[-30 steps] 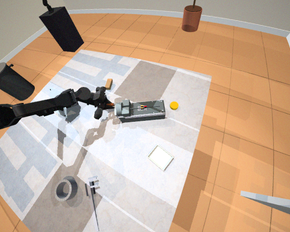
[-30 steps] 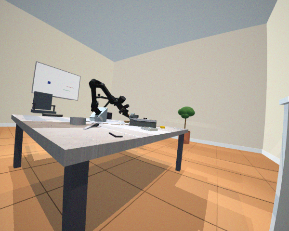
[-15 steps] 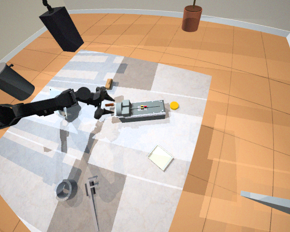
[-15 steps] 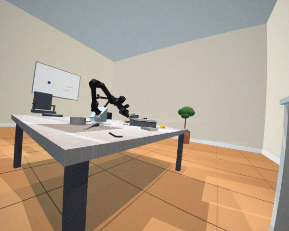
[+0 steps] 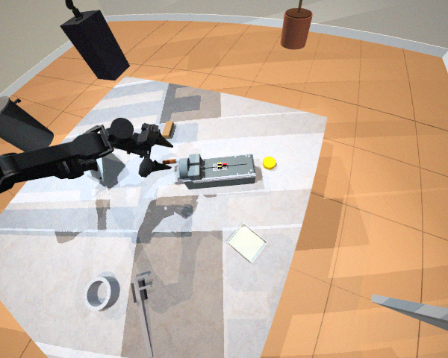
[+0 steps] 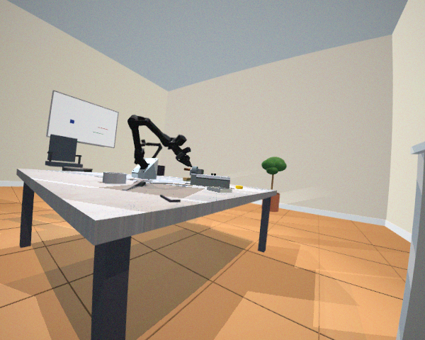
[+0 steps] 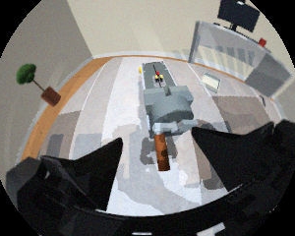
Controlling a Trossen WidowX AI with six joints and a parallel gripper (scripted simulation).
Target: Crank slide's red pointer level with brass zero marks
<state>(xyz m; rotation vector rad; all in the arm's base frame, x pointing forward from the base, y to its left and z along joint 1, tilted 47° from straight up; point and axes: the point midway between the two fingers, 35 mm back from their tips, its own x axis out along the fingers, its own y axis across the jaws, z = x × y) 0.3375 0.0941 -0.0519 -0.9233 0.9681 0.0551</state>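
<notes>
My gripper tip is 1 cm past the orange-brown crank handle, 1 cm to the left of it and 2 cm above it. Also, from my gripper tip: tan block: 17 cm behind, 18 cm to the left, 11 cm below; then red pointer: 18 cm ahead, 5 cm to the left, 4 cm below; then yellow disc: 33 cm ahead, 15 cm to the left, 11 cm below.
</notes>
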